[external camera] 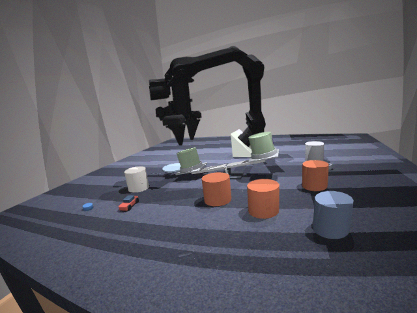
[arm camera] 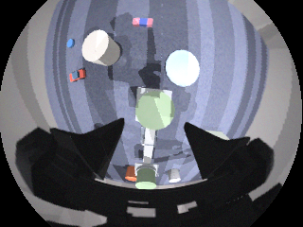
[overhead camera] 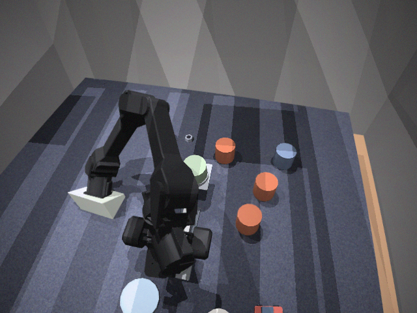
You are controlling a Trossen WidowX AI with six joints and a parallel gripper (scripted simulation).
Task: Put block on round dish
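My gripper tip is now 80 mm above the pale block. Also, from my gripper tip: pale blue round dish 70 mm behind, 110 mm to the right, 120 mm below; red toy car 260 mm ahead, 70 mm to the right, 110 mm below; white cylinder 150 mm ahead, 110 mm to the right, 80 mm below.
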